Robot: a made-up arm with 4 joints.
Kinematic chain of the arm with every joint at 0, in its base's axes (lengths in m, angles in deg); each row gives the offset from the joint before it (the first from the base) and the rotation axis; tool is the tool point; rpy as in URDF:
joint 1: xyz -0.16 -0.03 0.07 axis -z
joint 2: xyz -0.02 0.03 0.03 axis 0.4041 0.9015 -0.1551
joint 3: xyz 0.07 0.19 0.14 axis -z
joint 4: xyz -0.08 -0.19 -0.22 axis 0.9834 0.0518 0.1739
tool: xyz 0.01 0 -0.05 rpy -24.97 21.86 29.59
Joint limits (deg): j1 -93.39..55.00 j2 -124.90..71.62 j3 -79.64..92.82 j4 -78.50..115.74
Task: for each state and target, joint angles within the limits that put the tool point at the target. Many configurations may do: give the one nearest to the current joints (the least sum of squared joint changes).
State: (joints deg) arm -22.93 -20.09 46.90 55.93
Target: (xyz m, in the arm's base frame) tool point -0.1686 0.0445 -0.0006
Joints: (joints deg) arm 3.94 -22.18 6.04 79.69
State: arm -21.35 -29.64 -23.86 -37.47
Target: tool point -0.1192 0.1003 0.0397
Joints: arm -74.86 -27.37 -29.60 -23.45
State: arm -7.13 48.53 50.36 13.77
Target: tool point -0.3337 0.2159 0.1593
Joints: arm -7.52 50.74 73.09 11.46
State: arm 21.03 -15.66 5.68 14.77
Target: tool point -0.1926 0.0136 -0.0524
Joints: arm 2.34 -25.76 23.45 -2.65
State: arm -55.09 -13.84 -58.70 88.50
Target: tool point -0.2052 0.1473 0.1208
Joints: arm -71.51 -40.74 -65.89 98.22
